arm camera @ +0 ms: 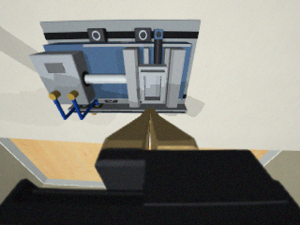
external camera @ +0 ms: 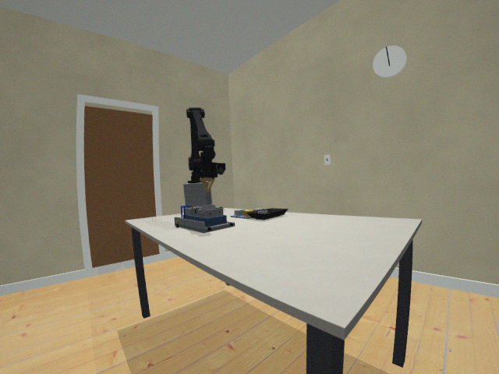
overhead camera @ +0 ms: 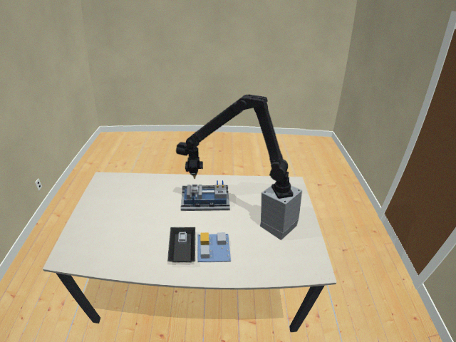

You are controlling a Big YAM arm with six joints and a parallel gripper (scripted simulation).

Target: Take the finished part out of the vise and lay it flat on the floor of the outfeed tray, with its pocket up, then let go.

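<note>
The blue vise is 60 mm behind my hand, 10 mm to the left of it and 150 mm below it. Also, from my hand: yellow block: 10 mm behind, 340 mm to the left, 160 mm below; then blue plate: 50 mm behind, 400 mm to the left, 180 mm below.
</note>
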